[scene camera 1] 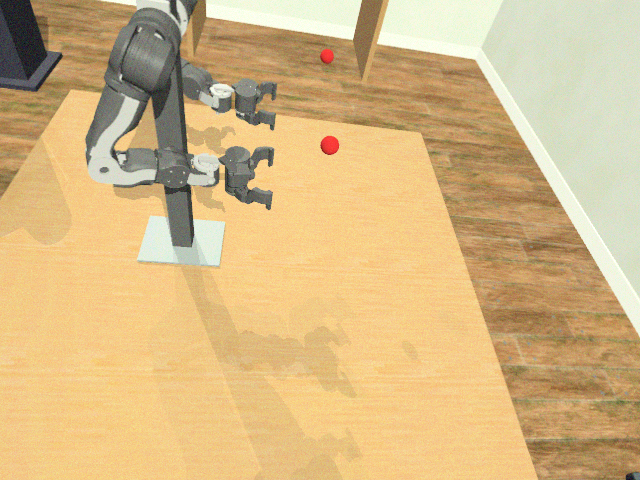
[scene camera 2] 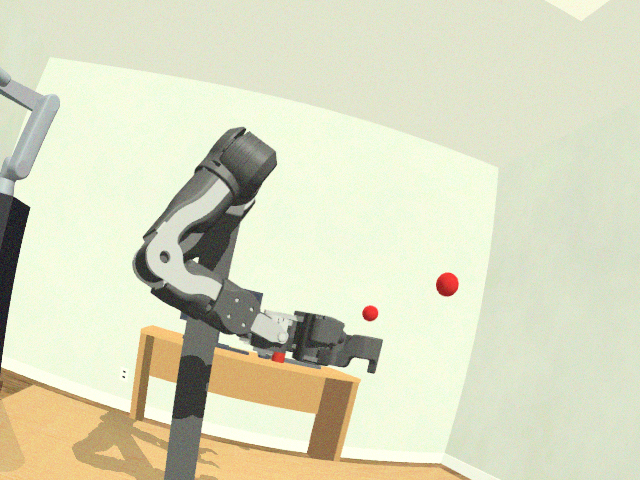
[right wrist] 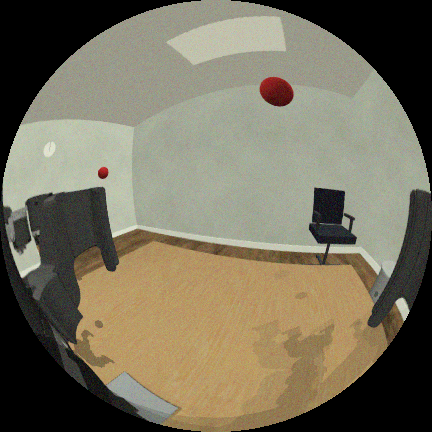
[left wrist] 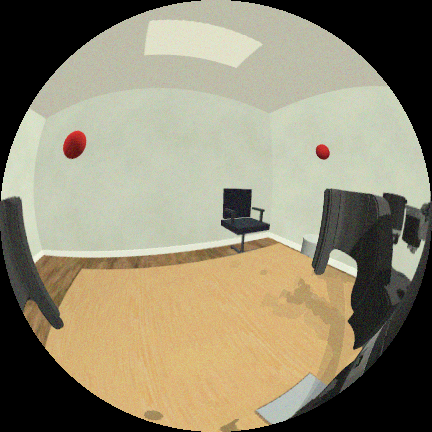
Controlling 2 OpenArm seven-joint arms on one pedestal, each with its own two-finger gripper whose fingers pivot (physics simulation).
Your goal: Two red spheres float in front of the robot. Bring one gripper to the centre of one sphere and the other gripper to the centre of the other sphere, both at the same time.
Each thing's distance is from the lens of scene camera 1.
my left gripper (scene camera 1: 275,106): 1.25 m
my right gripper (scene camera 1: 272,178): 1.00 m
pale base plate (scene camera 1: 156,247): 1.43 m
